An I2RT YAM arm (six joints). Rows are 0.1 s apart.
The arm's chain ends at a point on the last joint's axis. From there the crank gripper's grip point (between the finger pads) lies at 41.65 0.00 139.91 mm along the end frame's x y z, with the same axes.
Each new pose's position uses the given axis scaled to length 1; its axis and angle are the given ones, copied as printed.
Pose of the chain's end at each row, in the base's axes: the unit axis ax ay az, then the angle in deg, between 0 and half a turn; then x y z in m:
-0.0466 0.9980 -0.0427 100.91 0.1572 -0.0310 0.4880
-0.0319 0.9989 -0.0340 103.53 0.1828 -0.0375 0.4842
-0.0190 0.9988 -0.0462 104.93 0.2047 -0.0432 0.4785
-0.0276 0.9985 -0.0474 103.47 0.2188 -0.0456 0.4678
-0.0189 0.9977 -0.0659 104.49 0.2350 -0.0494 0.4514
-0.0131 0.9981 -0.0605 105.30 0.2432 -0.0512 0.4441
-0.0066 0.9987 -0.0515 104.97 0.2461 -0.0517 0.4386
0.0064 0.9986 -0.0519 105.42 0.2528 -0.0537 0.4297
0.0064 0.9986 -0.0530 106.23 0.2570 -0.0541 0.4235
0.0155 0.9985 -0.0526 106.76 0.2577 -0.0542 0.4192
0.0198 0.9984 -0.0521 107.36 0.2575 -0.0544 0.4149
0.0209 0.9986 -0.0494 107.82 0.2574 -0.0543 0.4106
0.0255 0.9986 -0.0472 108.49 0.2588 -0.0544 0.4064
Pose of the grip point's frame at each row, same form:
-0.0466 0.9980 -0.0427 100.91 0.2869 -0.0357 0.4211
-0.0319 0.9989 -0.0340 103.53 0.3092 -0.0420 0.4113
-0.0190 0.9988 -0.0462 104.93 0.3292 -0.0516 0.4027
-0.0276 0.9985 -0.0474 103.47 0.3452 -0.0533 0.3952
-0.0189 0.9977 -0.0659 104.49 0.3600 -0.0620 0.3770
-0.0131 0.9981 -0.0605 105.30 0.3671 -0.0632 0.3678
-0.0066 0.9987 -0.0515 104.97 0.3704 -0.0623 0.3628
0.0064 0.9986 -0.0519 105.42 0.3764 -0.0655 0.3529
0.0064 0.9986 -0.0530 106.23 0.3794 -0.0662 0.3449
0.0155 0.9985 -0.0526 106.76 0.3793 -0.0670 0.3395
0.0198 0.9984 -0.0521 107.36 0.3782 -0.0675 0.3339
0.0209 0.9986 -0.0494 107.82 0.3775 -0.0669 0.3286
0.0255 0.9986 -0.0472 108.49 0.3779 -0.0669 0.3229

